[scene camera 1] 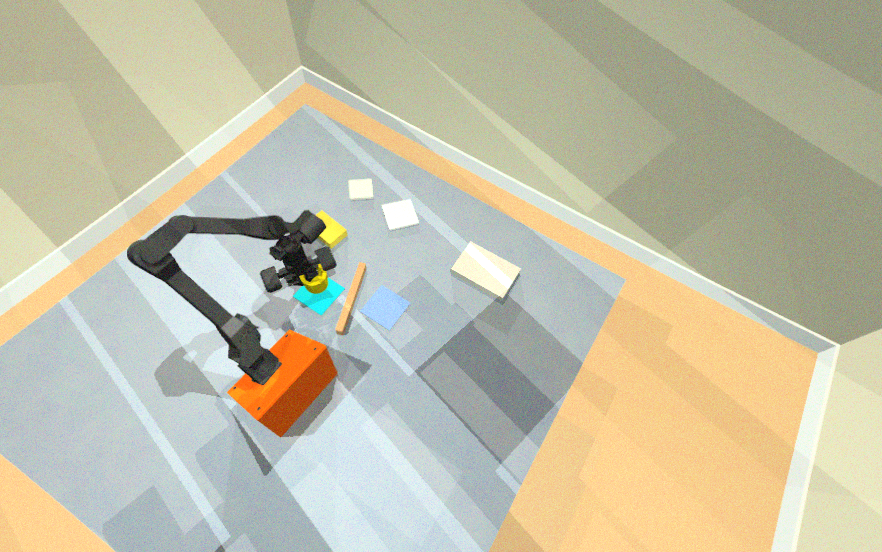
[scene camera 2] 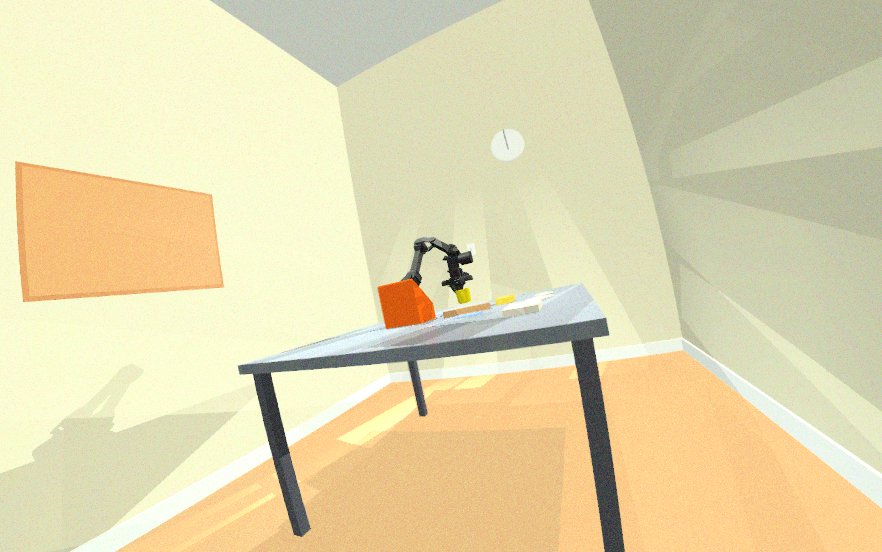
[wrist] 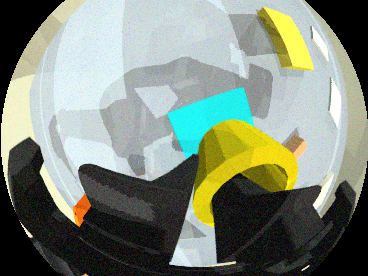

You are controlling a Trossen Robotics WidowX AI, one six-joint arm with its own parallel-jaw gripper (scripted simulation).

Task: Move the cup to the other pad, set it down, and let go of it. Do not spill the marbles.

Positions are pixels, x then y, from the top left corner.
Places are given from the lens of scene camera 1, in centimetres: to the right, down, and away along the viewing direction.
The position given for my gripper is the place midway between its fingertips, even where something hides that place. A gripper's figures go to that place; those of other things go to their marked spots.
my gripper (scene camera 1: 305, 283): -38, 2, 130
cream slab (scene camera 1: 486, 271): 14, -1, 142
cyan pad (scene camera 1: 320, 302): -35, 8, 136
